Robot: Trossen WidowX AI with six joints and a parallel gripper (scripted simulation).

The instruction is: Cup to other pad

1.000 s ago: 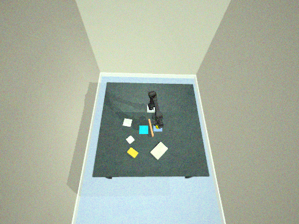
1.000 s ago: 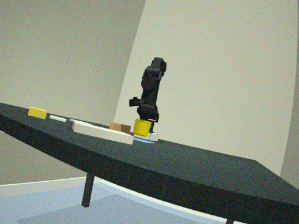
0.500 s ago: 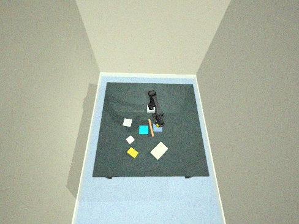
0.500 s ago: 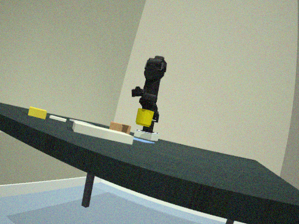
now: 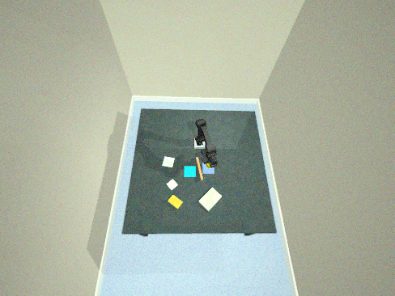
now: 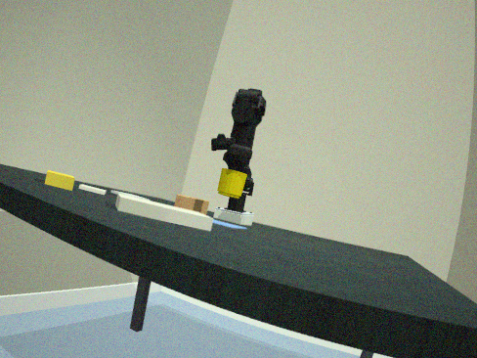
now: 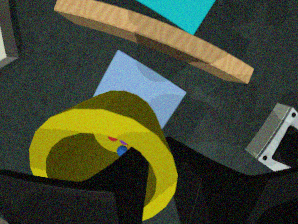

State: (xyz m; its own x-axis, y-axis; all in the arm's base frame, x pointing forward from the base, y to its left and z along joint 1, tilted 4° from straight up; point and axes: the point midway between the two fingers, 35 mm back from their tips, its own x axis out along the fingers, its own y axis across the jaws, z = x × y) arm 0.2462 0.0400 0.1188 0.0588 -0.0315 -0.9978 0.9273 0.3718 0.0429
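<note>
Right now my gripper tip is 30 mm short of the cyan pad, 170 mm to the left of it and 120 mm above it. From my gripper tip the other things lie so: yellow cup: 20 mm ahead, 10 mm to the left; then light blue pad: 20 mm ahead, 10 mm to the left, 120 mm below; then blue marble: 20 mm ahead, 30 mm to the left, 20 mm below.
</note>
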